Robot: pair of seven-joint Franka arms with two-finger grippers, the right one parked.
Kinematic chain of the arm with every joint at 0, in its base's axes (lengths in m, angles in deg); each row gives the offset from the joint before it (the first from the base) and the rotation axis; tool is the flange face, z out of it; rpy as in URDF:
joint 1: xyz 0 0 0.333 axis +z
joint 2: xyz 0 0 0 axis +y
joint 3: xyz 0 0 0.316 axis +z
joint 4: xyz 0.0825 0 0 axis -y
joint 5: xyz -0.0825 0 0.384 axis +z
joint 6: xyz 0 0 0 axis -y
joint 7: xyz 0.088 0 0 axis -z
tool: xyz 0 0 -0.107 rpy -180 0 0
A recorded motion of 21 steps. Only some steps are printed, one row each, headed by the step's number.
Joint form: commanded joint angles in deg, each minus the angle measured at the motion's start. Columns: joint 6, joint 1, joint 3, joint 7, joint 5, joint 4, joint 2.
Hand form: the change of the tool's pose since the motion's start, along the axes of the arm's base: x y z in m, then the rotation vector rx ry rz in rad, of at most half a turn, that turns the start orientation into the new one. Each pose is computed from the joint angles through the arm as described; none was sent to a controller.
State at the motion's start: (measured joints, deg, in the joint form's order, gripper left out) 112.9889 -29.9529 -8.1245 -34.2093 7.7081 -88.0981 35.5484
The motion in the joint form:
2: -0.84 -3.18 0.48 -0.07 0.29 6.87 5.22
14: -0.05 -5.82 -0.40 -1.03 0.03 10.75 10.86
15: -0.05 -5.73 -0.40 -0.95 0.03 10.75 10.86
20: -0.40 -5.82 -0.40 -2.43 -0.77 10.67 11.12
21: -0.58 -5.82 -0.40 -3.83 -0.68 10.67 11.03
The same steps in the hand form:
2: 0.0009 -0.0379 -0.0123 -0.0079 -0.0116 -0.0398
14: -0.0167 -0.0755 -0.0510 -0.0159 0.0148 -0.0716
15: -0.0159 -0.0746 -0.0510 -0.0161 0.0149 -0.0714
20: -0.0186 -0.0751 -0.0552 -0.0136 0.0287 -0.0399
21: -0.0186 -0.0748 -0.0543 -0.0083 0.0254 -0.0168

